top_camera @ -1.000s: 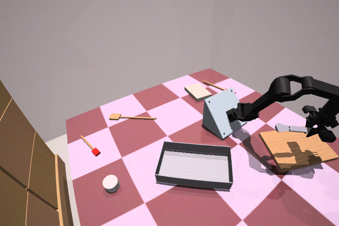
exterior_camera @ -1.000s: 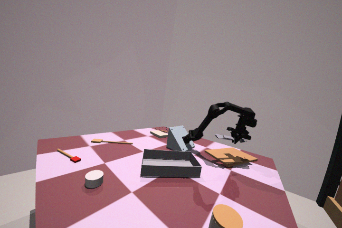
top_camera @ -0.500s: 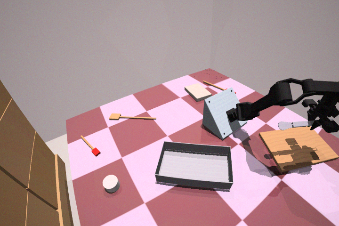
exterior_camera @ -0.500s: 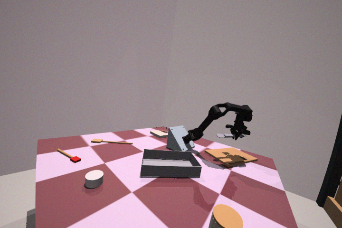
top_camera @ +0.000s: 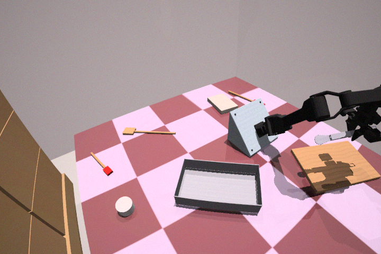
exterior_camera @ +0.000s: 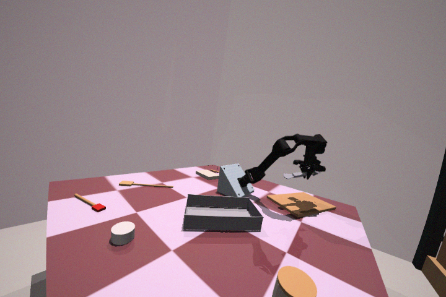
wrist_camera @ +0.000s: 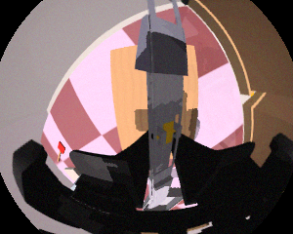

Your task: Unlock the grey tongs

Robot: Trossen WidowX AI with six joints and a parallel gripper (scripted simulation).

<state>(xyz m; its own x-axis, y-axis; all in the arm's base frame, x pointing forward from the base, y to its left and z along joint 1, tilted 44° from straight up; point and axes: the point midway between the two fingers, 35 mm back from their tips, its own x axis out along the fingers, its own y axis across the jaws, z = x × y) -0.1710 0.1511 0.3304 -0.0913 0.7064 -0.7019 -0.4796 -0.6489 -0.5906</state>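
Right now the wooden board is 15 cm below my gripper tip. From my gripper tip the other things lie so: roasting tin: 51 cm ahead, 23 cm to the right, 13 cm below; pale block: 71 cm to the right, 15 cm below, 12 cm ahead.
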